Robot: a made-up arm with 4 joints.
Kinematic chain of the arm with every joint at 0, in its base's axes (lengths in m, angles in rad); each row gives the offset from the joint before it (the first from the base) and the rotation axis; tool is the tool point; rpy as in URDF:
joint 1: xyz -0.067 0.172 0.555 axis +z
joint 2: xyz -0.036 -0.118 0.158 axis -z
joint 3: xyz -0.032 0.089 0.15 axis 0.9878 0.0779 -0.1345
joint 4: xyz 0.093 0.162 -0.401 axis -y
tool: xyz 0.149 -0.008 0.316 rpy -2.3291 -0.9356 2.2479
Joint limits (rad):
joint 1: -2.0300..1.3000
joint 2: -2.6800..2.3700
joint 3: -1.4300..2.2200
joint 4: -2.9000..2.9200
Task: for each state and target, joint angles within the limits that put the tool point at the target. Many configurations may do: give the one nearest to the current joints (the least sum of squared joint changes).
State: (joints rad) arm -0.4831 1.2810 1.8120 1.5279
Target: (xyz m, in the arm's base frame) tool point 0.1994 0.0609 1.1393
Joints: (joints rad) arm -0.6883 1.5532 1.8720 1.6470
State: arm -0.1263 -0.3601 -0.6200 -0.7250
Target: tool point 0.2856 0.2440 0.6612
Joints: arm -0.1185 0.0789 0.1117 -0.5734
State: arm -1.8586 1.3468 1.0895 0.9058
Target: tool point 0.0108 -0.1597 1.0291
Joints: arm -1.7771 1.4310 1.4765 1.5985
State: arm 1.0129 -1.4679 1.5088 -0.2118
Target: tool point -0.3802 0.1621 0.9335
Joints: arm 0.9312 -1.3832 1.4898 -0.3002
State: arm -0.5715 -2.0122 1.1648 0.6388
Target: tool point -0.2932 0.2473 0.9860
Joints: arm -0.7544 -1.8689 1.3643 0.4998
